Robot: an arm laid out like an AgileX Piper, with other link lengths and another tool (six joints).
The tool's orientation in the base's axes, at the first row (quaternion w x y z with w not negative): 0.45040, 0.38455, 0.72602, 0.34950
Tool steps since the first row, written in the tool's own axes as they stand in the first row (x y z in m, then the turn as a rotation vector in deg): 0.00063, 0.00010, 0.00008, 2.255, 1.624, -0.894; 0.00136, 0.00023, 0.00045, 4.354, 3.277, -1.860; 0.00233, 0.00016, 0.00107, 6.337, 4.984, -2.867; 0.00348, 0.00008, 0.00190, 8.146, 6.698, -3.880
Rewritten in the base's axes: -0.00009, 0.00061, -0.00019, -1.103, 2.572, 0.831; 0.00007, 0.00137, -0.00048, -2.218, 5.010, 1.772; 0.00033, 0.00228, -0.00114, -3.324, 7.364, 2.818; 0.00073, 0.00338, -0.00194, -4.381, 9.569, 3.939
